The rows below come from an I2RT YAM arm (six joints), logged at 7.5 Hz.
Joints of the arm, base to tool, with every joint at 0 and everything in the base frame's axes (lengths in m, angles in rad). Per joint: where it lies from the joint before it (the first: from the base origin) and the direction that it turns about. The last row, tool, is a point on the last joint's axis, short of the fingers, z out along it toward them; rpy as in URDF.
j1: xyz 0 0 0.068 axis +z
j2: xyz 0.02 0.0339 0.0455 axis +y
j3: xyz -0.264 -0.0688 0 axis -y
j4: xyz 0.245 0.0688 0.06 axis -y
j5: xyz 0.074 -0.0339 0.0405 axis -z
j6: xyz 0.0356 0 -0.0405 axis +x
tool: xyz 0 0 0 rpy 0 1.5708 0
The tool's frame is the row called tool.
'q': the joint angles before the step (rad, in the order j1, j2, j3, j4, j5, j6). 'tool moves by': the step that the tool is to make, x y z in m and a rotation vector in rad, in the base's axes. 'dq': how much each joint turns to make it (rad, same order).
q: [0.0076, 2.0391, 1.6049, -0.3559, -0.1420, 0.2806]
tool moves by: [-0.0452, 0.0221, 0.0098, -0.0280, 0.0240, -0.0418]
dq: [0.0613, -0.1705, -0.1919, 0.0016, 0.0912, 0.0553]
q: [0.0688, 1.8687, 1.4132, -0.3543, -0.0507, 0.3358]
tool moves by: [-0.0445, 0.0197, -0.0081, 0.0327, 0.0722, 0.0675]
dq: [0.0568, -0.1322, -0.1782, -0.0214, -0.0367, 0.0183]
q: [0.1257, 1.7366, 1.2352, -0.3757, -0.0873, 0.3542]
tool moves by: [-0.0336, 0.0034, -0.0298, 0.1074, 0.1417, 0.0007]
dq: [0.0124, -0.0552, -0.1581, -0.0123, -0.0937, 0.0844]
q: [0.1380, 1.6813, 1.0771, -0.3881, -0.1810, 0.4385]
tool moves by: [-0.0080, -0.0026, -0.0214, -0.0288, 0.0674, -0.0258]
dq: [-0.0013, 0.0196, -0.0525, 0.0032, 0.0292, 0.0111]
